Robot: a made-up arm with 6 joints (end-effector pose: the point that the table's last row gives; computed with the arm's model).
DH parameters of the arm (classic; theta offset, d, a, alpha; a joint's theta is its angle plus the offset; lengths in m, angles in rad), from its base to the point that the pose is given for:
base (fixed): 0 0.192 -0.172 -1.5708
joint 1: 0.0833 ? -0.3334 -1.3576
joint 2: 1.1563 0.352 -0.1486 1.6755
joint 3: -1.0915 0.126 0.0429 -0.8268
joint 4: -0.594 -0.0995 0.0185 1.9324
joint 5: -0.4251 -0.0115 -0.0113 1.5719
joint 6: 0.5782 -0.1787 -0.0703 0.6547
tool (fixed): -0.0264 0.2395 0 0
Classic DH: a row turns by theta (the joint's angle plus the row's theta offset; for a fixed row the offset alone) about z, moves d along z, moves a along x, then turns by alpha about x.
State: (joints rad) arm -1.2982 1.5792 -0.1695 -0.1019 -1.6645 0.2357
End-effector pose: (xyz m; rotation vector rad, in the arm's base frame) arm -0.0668 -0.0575 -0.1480 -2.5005 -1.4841 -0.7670
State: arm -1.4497 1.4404 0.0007 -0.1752 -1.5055 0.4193
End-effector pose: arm -0.0262 -0.0353 -0.1423 -2.2221 -1.6495 -1.0919
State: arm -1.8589 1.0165 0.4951 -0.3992 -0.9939 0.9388
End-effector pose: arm 0.0456 -0.0420 -0.1103 -1.5449 -2.2312 -1.0463
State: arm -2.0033 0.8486 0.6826 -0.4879 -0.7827 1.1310
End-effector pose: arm 0.0668 -0.0698 -0.0819 -1.5369 -2.4069 -0.7531
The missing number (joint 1, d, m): -0.1677
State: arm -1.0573 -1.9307 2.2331 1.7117 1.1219 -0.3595
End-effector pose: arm -0.2260 -0.2343 -0.3474 1.2305 0.7976 -0.6061
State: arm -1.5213 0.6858 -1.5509 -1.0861 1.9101 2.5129
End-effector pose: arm 0.2310 -0.0083 -0.0812 0.7502 1.1201 0.7176
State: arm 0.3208 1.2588 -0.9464 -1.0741 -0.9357 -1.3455
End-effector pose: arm -0.4153 -0.1488 0.0142 0.0951 -0.4537 0.5776
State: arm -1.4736 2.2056 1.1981 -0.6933 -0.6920 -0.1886
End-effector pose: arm 0.1333 -0.1545 -0.2623 0.3739 2.5073 1.7535
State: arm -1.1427 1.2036 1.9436 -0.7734 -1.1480 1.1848
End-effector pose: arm -0.0520 -0.1105 -0.3293 -0.5961 -2.2251 -1.0283
